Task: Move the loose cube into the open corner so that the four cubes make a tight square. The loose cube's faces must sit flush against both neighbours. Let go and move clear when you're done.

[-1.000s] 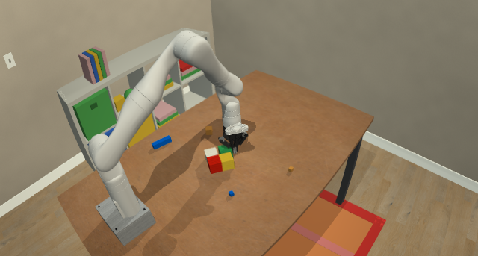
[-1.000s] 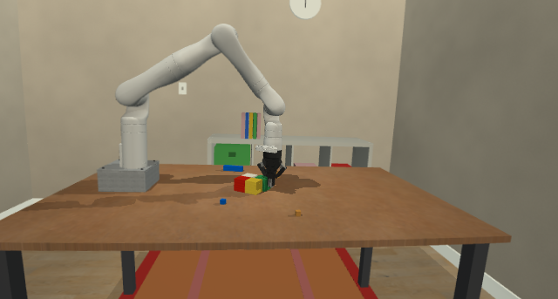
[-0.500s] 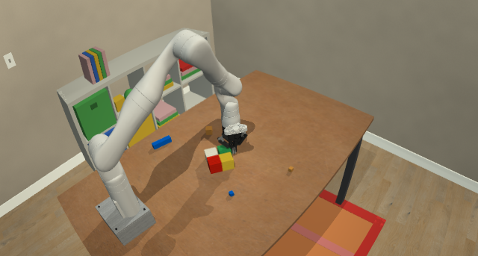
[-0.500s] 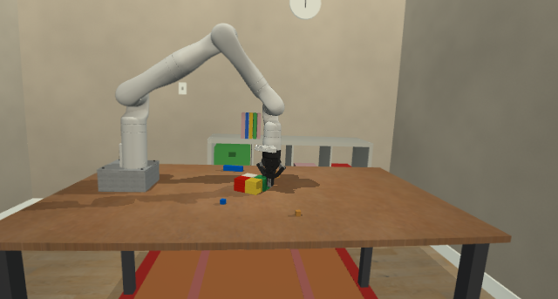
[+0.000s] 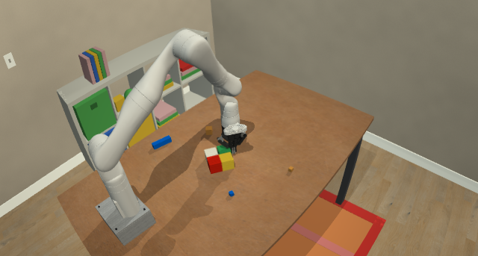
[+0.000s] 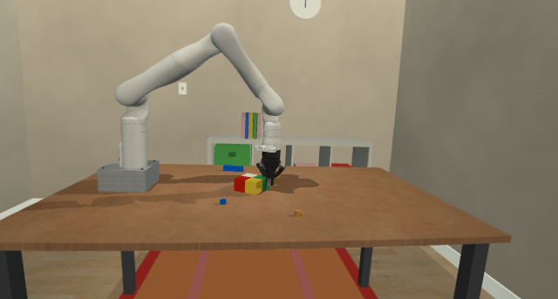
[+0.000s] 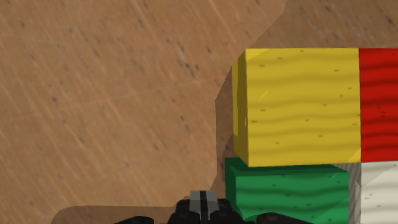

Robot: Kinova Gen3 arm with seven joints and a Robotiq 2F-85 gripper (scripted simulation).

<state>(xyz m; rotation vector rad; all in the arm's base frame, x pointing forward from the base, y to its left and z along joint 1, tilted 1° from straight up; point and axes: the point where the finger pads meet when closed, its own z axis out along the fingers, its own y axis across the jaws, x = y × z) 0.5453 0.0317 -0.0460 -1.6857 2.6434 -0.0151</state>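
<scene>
My hand is 4 cm past the green cube, 2 cm to the right of it and 1 cm above it. Round my hand: red cube 11 cm behind, 1 cm to the right, 1 cm below; white cube 9 cm behind, 4 cm to the left, 1 cm below; yellow cube 6 cm behind, 3 cm to the right, 1 cm below.
</scene>
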